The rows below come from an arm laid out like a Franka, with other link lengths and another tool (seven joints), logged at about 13 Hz.
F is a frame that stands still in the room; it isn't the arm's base.
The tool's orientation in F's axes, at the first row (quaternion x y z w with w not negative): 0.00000, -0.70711, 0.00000, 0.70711
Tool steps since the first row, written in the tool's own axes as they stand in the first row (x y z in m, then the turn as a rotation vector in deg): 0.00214, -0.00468, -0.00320, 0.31, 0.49, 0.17; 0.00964, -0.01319, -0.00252, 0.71, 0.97, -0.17; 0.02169, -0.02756, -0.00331, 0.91, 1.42, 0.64; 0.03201, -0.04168, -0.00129, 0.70, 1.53, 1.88; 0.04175, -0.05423, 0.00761, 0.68, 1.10, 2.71
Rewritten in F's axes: 0.00320, -0.00468, 0.00214, -0.17, 0.49, 0.31; 0.00252, -0.01319, 0.00964, 0.17, 0.97, 0.71; 0.00331, -0.02756, 0.02169, -0.64, 1.42, 0.91; 0.00129, -0.04168, 0.03201, -1.88, 1.53, 0.70; -0.00761, -0.05423, 0.04175, -2.71, 1.10, 0.68
